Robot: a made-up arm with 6 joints.
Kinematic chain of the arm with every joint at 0, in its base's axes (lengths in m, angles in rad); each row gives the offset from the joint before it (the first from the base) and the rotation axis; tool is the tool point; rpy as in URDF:
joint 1: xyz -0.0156 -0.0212 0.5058 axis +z
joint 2: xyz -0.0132 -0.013 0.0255 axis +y
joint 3: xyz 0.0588 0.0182 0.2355 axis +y
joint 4: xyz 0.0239 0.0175 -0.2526 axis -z
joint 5: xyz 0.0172 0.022 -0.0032 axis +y
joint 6: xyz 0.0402 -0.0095 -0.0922 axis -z
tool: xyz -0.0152 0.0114 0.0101 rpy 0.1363 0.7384 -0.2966
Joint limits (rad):
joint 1: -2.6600..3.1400
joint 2: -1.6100..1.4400
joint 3: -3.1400..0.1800
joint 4: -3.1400..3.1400
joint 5: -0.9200..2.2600
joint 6: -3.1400..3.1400
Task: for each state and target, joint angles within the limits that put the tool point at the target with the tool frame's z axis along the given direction. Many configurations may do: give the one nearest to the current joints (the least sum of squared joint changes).
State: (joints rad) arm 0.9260 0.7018 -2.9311 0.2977 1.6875 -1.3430
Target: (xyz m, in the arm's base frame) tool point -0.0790 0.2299 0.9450 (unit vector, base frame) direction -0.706 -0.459 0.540
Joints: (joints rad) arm 1.8135 0.3698 -3.1400 -0.2201 2.0598 -1.9704
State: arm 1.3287 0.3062 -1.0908 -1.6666 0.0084 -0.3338
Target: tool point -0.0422 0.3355 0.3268 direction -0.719 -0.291 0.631
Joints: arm 1.4844 0.8975 -1.3366 -1.7184 0.0173 -0.4213
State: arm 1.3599 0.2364 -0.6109 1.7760 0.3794 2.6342
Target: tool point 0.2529 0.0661 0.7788 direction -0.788 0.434 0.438
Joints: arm 0.5908 -0.3361 -1.2667 1.8921 -0.4229 2.9046
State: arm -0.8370 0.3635 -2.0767 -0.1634 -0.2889 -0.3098
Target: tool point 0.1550 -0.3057 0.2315 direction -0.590 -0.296 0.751
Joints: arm -1.0917 1.1982 -1.2587 0.5532 -0.0447 0.4253
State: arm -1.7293 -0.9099 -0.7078 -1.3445 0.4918 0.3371
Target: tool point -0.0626 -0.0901 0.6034 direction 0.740 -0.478 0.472
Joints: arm -1.9578 -1.4045 -0.1054 -1.4878 1.0792 0.1450
